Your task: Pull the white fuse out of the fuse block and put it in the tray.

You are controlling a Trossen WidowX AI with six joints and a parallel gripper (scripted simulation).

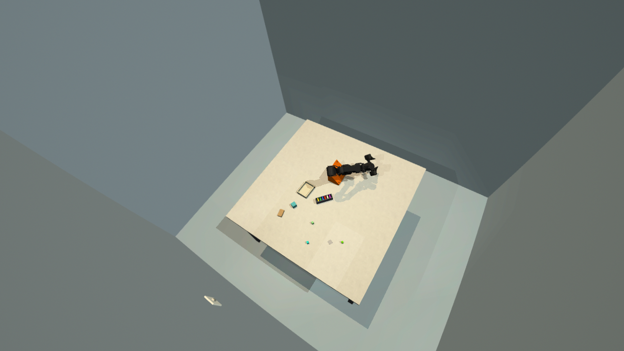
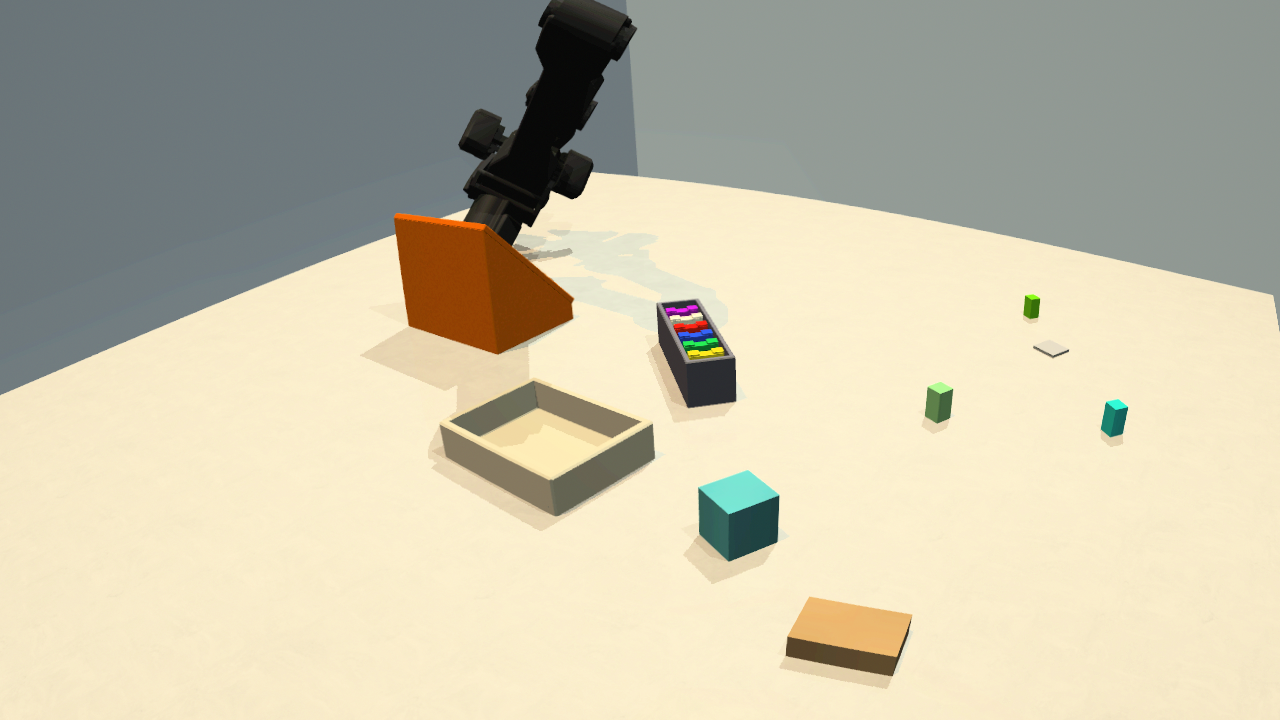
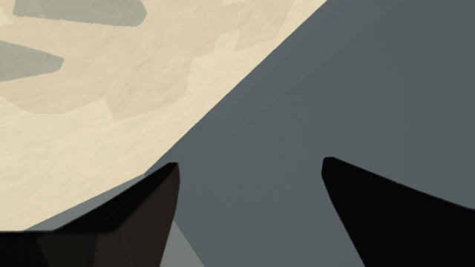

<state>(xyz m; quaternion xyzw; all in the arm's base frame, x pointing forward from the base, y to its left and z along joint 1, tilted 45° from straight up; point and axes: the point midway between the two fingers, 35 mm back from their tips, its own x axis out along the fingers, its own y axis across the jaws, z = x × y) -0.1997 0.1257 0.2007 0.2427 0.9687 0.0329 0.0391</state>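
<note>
My gripper tip is now 49 cm short of the white fuse, 20 cm to the left of it and 8 cm above it. The rest, counted from my gripper tip: blue fuse (52 cm ahead, 22 cm to the right, 8 cm below); then magenta fuse (47 cm ahead, 18 cm to the right, 8 cm below); then red fuse (50 cm ahead, 21 cm to the right, 8 cm below).
</note>
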